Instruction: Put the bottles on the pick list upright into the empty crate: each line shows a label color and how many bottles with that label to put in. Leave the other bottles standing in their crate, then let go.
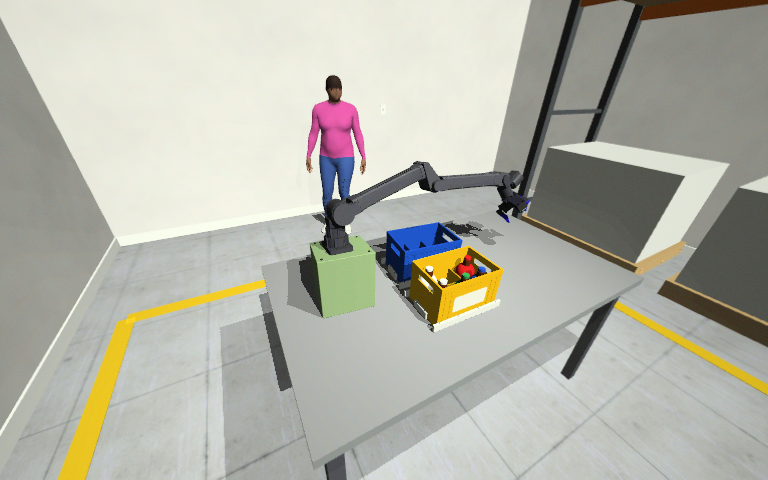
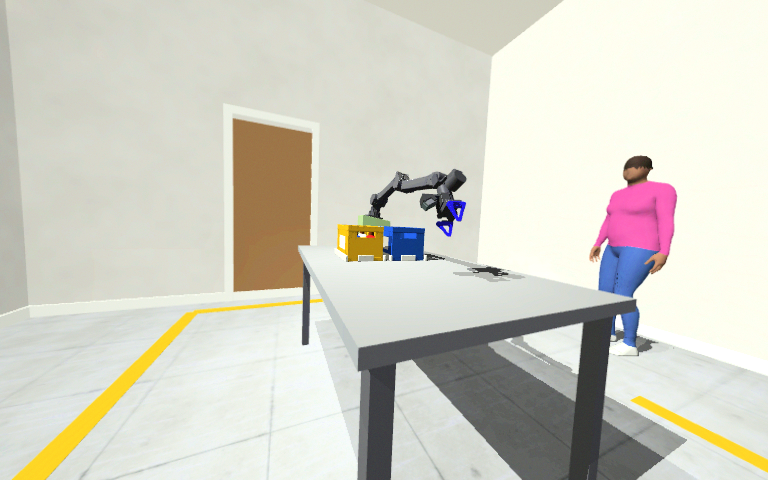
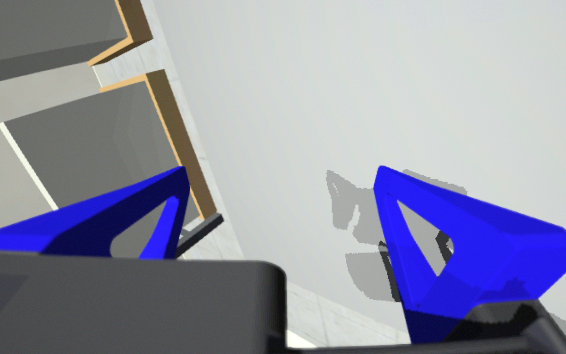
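Where they show: gripper, between the fingertips: (image 1: 516, 216) (image 2: 454, 229) (image 3: 281, 176); arm's base, origin of its link: (image 1: 337, 247) (image 2: 373, 218).
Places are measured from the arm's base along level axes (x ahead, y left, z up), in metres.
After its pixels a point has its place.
Note:
A yellow crate (image 1: 491, 289) @(x 0.493, y -0.299, z -0.132 m) (image 2: 365, 250) @(x 0.526, y -0.207, z -0.174 m) stands on the table and holds several bottles. Seen in it are a red rounded bottle (image 1: 465, 269) @(x 0.460, y -0.184, z -0.108 m), two white-topped bottles (image 1: 429, 270) @(x 0.291, y -0.177, z -0.069 m) (image 1: 442, 281) @(x 0.295, y -0.251, z -0.067 m), a green top (image 1: 465, 276) @(x 0.386, y -0.262, z -0.066 m) and a blue top (image 1: 481, 270) @(x 0.467, y -0.255, z -0.067 m). Their labels are hidden. A blue crate (image 1: 399, 263) @(x 0.260, y -0.009, z -0.135 m) (image 2: 404, 250) @(x 0.534, y 0.006, z -0.174 m) with inner dividers stands beside it; no bottle shows in its visible part. A readable pick list does not show. My gripper (image 1: 517, 211) @(x 0.934, y 0.009, z -0.046 m) (image 2: 452, 219) @(x 0.934, y 0.009, z -0.046 m) (image 3: 281, 176) @(x 0.934, y 0.009, z -0.046 m) is open and empty, above the table's far end, well away from both crates.
The table (image 1: 368, 384) @(x -0.044, y -0.396, z -0.228 m) (image 2: 396, 311) @(x 1.193, y -0.327, z -0.228 m) (image 3: 350, 75) @(x 0.978, y -0.006, z -0.228 m) carries the green base block (image 1: 346, 285) @(x -0.004, y -0.102, z -0.098 m) of the arm. White rails (image 1: 467, 316) @(x 0.386, y -0.312, z -0.213 m) lie along the yellow crate's foot. Large grey boxes (image 1: 606, 203) (image 3: 90, 145) stand beyond the table edge. A person (image 1: 336, 133) (image 2: 641, 215) stands behind the table.

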